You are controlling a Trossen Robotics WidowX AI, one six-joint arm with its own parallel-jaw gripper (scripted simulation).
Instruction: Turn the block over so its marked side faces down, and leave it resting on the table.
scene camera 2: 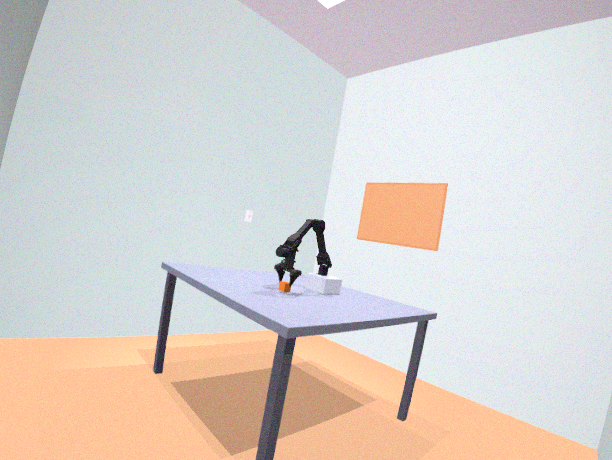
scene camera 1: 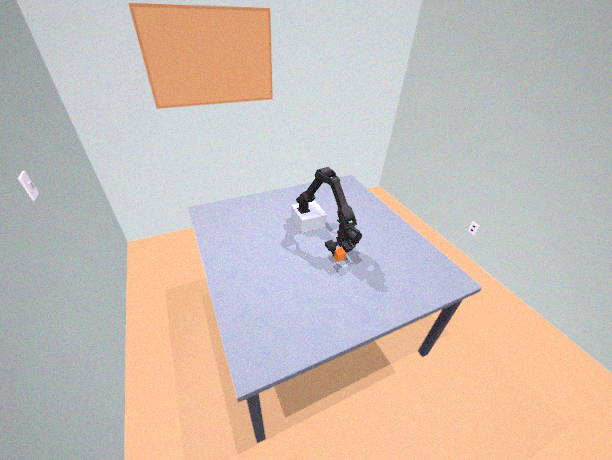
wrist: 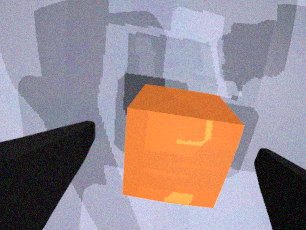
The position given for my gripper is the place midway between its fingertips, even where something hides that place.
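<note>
My gripper (wrist: 177, 143) is open and it's holding nothing, and there's also a block (wrist: 179, 144).
</note>
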